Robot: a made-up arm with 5 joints. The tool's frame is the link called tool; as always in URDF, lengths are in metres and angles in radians. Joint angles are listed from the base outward.
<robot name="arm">
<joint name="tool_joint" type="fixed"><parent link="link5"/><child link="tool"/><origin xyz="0.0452 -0.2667 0.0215" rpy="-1.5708 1.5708 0"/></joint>
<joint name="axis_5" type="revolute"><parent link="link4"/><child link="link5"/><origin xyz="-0.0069 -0.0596 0.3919" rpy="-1.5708 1.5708 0"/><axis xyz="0 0 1"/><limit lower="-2.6" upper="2.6"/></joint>
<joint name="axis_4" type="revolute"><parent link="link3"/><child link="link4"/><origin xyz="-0.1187 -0.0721 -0.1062" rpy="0 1.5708 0"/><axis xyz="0 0 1"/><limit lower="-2.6" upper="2.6"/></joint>
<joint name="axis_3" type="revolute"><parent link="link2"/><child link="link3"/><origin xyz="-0.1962 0.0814 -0.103" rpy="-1.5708 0 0"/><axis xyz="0 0 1"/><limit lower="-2.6" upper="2.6"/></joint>
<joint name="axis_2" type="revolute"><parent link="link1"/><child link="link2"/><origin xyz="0.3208 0.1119 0.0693" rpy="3.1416 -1.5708 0"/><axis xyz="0 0 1"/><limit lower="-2.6" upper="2.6"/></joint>
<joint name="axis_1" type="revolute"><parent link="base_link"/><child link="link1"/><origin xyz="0 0 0.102" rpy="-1.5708 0 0"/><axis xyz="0 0 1"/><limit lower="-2.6" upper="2.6"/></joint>
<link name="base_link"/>
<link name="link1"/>
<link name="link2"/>
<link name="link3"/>
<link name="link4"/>
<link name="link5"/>
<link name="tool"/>
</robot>
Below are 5 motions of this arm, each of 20 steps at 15 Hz.
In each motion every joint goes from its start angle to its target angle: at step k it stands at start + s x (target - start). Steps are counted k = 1, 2, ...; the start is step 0. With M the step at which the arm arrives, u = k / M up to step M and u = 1 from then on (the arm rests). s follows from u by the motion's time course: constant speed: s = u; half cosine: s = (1 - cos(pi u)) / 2; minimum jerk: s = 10 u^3 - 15 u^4 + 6 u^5.
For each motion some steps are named. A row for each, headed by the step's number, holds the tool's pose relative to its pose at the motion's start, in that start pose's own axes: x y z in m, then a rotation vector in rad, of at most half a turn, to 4 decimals.
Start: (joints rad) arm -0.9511 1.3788 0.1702 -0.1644 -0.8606
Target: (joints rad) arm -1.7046 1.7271 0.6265 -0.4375 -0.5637
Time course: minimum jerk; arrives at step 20
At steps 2, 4, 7, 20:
2: -0.0013 0.0025 -0.0012 0.0018 0.0047 0.0094
4: -0.0095 0.0167 -0.0078 0.0128 0.0311 0.0634
7: -0.0430 0.0641 -0.0265 0.0583 0.1198 0.2574
20: -0.2268 0.1955 -0.0212 0.3958 0.4030 1.0451

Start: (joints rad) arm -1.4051 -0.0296 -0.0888 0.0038 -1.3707
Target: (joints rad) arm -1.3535 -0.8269 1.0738 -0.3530 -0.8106
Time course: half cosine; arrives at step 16
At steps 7, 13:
7: -0.2195 -0.1570 0.0606 -0.5057 0.4456 0.2208
13: -0.4172 -0.2315 0.3062 -0.9511 1.0769 0.4298

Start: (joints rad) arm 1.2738 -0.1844 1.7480 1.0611 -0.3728
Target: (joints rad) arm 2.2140 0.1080 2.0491 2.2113 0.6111
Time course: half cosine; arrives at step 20
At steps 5, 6, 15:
5: -0.0352 -0.0246 -0.0072 -0.1527 0.1368 0.1054
6: -0.0462 -0.0360 -0.0068 -0.2198 0.1860 0.1529
15: -0.0247 -0.1134 0.0810 -1.0634 0.4544 0.7594

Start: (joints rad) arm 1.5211 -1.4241 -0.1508 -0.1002 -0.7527
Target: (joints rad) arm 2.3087 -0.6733 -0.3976 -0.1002 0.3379
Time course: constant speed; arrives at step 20
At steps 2, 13, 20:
2: -0.0241 0.0096 -0.0139 -0.0324 0.0494 0.0177
13: -0.1921 0.0324 -0.0582 -0.2519 0.3814 0.1392
20: -0.3130 0.0180 -0.0486 -0.4342 0.6383 0.2772

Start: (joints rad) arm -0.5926 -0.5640 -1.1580 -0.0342 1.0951
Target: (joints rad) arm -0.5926 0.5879 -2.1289 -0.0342 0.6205
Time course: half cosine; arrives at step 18
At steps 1, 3, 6, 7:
1: -0.0008 0.0030 -0.0017 0.0068 0.0103 0.0037
3: -0.0082 0.0266 -0.0148 0.0582 0.0920 0.0321
6: -0.0445 0.0987 -0.0474 0.1920 0.3511 0.1137
7: -0.0660 0.1285 -0.0576 0.2375 0.4658 0.1461

